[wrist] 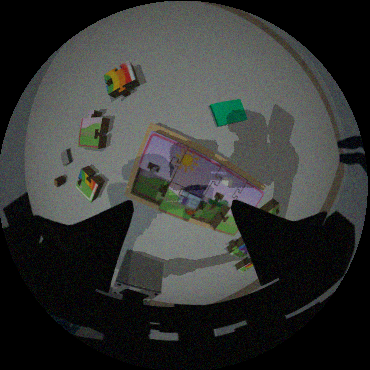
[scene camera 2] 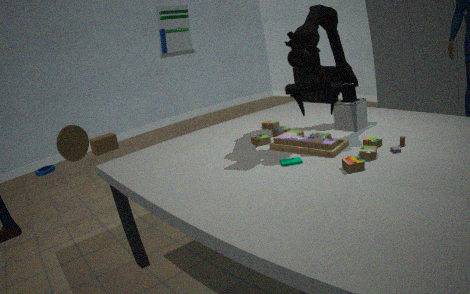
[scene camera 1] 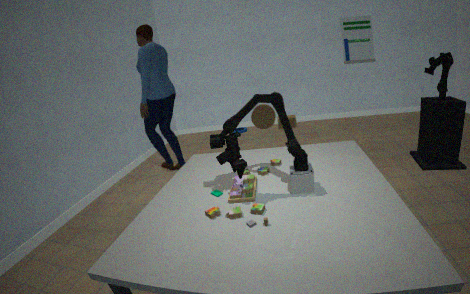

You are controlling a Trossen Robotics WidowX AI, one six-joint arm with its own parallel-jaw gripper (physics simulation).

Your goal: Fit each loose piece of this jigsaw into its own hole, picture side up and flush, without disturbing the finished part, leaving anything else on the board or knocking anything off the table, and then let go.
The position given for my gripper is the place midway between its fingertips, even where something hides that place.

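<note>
My gripper [scene camera 2: 317, 115] is open and holds nothing; the wrist view also shows my gripper [wrist: 182, 205]. A jigsaw board [wrist: 142, 185] is visible too.
</note>
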